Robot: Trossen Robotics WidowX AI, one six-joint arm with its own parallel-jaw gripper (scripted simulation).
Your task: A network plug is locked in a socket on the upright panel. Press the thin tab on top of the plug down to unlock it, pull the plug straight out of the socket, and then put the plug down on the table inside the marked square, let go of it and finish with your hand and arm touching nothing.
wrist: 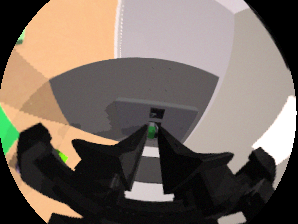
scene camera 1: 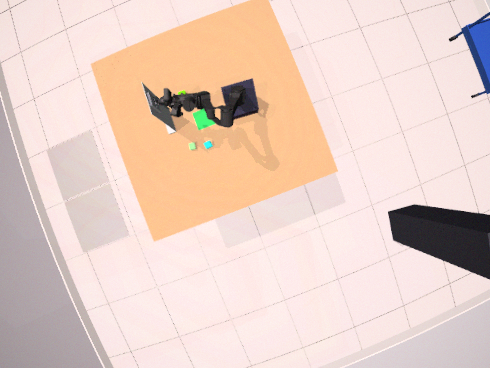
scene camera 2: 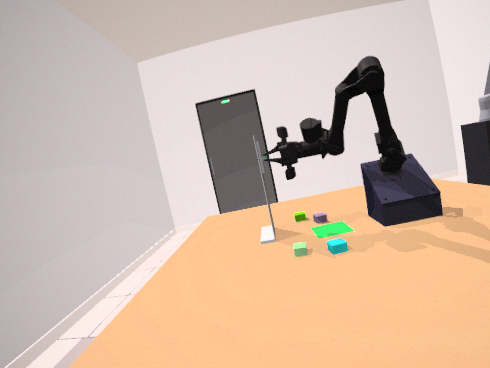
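My gripper: visible at (scene camera 2: 263,157) and (wrist: 152,128). Also visible, an upright panel (wrist: 112,98).
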